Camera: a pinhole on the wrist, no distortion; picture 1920 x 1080 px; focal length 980.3 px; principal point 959.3 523.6 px. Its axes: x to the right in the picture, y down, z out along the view. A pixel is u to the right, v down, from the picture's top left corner.
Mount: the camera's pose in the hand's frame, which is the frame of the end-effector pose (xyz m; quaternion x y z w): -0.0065 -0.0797 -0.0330 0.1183 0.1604 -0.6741 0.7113
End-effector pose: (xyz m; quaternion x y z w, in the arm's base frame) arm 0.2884 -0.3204 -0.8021 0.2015 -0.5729 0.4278 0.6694
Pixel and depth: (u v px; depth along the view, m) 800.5 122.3 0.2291
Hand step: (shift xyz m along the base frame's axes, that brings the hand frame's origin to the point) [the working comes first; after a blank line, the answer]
In the camera's frame: -0.0371 -0.0938 0.2291

-0.0029 -0.2560 0.0018
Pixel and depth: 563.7 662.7 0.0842
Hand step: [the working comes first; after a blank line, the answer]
In the camera's frame: -0.0340 0.0119 0.0842

0.0301 -0.0843 0.0419
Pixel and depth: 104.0 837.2 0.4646
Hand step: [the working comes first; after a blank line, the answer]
In the camera's frame: -0.4054 0.1486 0.4646

-0.4274 -0.2914 0.2634
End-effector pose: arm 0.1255 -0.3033 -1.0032 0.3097 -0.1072 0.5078 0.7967
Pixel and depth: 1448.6 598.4 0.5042
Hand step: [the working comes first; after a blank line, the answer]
In the camera's frame: 0.2517 0.0385 0.5042

0.5233 -0.2901 0.1042
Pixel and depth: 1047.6 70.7 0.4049
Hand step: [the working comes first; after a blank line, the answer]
In the camera's frame: 0.0365 -0.1871 0.4049

0.2184 -0.4052 0.0752
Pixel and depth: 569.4 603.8 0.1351
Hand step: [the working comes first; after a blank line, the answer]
In the camera's frame: -0.0537 0.0111 0.1351

0.0927 -0.0824 0.0620
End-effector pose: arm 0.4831 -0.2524 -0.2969 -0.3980 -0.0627 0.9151 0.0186
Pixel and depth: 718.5 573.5 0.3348
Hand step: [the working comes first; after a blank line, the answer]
In the camera's frame: -0.0822 0.0170 0.3348

-0.2465 0.1024 0.2020
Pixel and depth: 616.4 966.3 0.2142
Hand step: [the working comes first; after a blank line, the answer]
In the camera's frame: -0.0749 0.0967 0.2142

-0.2086 0.0759 0.0648
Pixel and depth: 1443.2 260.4 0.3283
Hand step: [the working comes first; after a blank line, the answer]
In the camera's frame: 0.1621 -0.0881 0.3283

-0.1150 0.3311 0.2364
